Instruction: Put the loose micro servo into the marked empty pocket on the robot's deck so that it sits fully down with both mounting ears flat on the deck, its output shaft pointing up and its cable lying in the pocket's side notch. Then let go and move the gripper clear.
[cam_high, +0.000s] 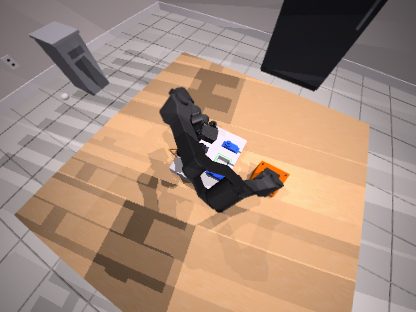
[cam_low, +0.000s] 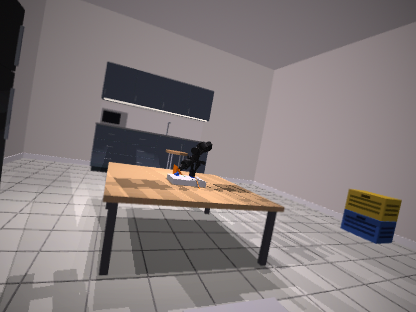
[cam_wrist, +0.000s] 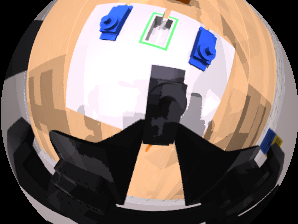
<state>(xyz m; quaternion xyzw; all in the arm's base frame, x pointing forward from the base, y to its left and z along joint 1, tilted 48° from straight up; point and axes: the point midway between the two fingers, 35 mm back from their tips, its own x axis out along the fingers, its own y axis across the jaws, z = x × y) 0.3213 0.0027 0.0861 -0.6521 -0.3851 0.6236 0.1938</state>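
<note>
The white deck lies 100 mm below my gripper tip, 40 mm to the right of it and 10 mm behind it.
</note>
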